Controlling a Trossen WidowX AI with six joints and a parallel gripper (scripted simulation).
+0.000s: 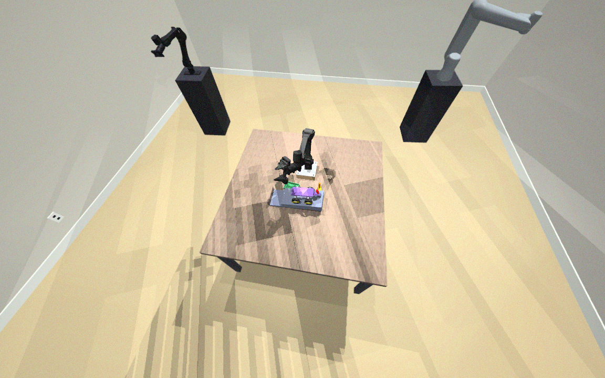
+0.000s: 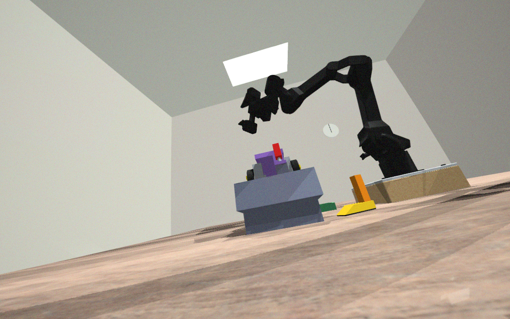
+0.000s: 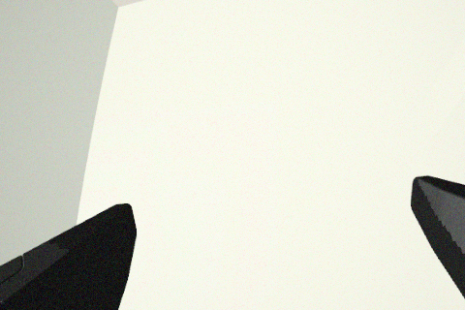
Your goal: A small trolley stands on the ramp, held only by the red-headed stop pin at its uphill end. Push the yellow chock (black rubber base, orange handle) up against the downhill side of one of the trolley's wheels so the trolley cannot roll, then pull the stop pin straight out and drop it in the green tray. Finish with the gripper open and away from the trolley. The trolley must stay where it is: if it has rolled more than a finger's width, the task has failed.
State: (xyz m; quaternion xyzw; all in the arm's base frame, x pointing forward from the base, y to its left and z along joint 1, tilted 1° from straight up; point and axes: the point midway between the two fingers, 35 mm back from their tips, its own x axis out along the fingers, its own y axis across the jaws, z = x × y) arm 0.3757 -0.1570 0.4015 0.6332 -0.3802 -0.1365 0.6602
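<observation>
The red-headed stop pin is 330 mm below my gripper tip, 280 mm to the left of it and 90 mm behind it. Round my gripper tip: blue-grey ramp: 410 mm below, 160 mm to the left, 80 mm behind; then yellow chock: 440 mm below, 290 mm to the left, 200 mm behind; then purple-topped trolley: 340 mm below, 160 mm to the left, 80 mm behind.
</observation>
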